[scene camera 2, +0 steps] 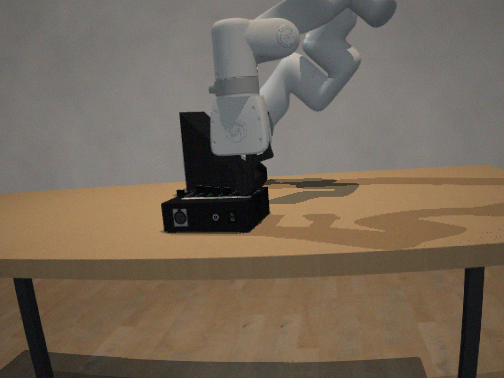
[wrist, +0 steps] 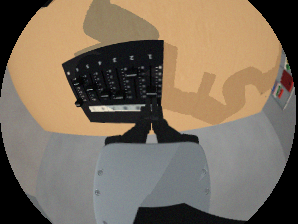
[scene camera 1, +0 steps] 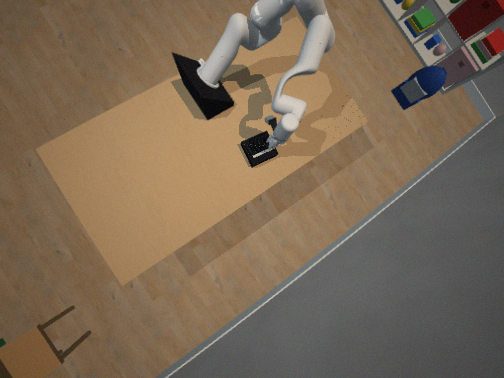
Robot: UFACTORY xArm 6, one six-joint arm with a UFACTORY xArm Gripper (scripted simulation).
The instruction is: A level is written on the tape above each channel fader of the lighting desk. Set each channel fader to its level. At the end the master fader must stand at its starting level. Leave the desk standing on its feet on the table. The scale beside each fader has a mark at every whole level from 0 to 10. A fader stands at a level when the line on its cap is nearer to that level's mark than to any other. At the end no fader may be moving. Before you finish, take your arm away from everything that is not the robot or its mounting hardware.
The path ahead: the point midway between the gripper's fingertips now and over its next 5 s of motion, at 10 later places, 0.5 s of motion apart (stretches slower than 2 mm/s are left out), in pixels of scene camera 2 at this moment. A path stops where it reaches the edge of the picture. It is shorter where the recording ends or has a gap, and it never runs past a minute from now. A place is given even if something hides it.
My gripper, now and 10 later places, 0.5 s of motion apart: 246, 193; 246, 193; 247, 192; 249, 191; 250, 191; 250, 190; 249, 191; 249, 186; 248, 170; 247, 169; 247, 169
